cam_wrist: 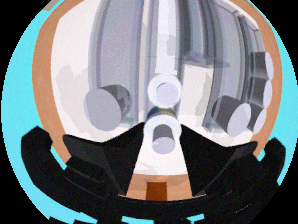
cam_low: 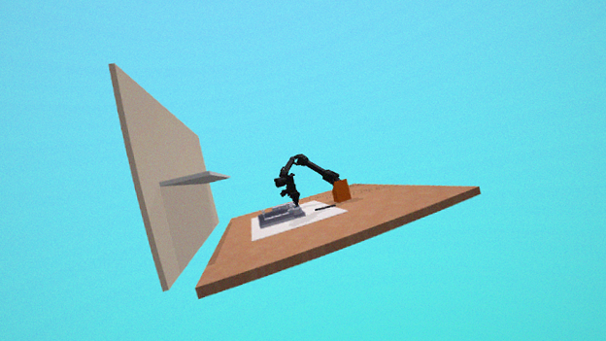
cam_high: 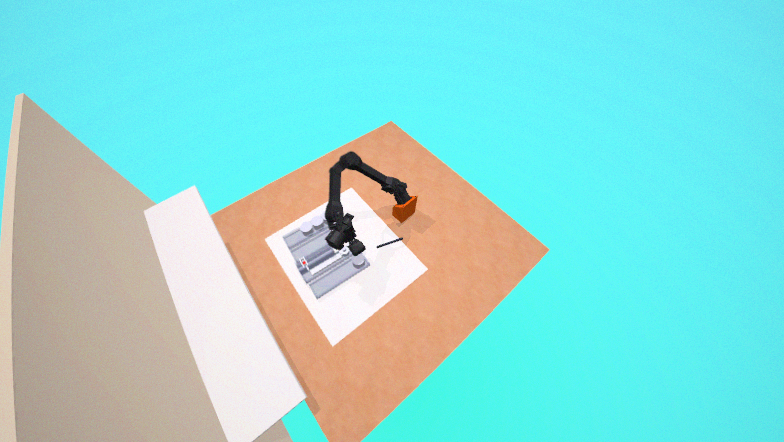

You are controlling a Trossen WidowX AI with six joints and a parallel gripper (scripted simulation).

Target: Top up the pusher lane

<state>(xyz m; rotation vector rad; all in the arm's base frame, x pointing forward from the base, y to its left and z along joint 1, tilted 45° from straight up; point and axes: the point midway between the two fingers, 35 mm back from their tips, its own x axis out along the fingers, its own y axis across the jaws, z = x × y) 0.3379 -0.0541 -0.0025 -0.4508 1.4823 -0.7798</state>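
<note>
Right now my gripper tip is 140 mm short of the grey lane rack, 50 mm to the left of it and 30 mm above it. From my gripper tip the other things lie so: thin black rod (150 mm behind, 110 mm to the left, 50 mm below); then red mark (210 mm ahead, 80 mm to the right, 20 mm above); then shelf (500 mm ahead, 80 mm to the right, 310 mm above).
</note>
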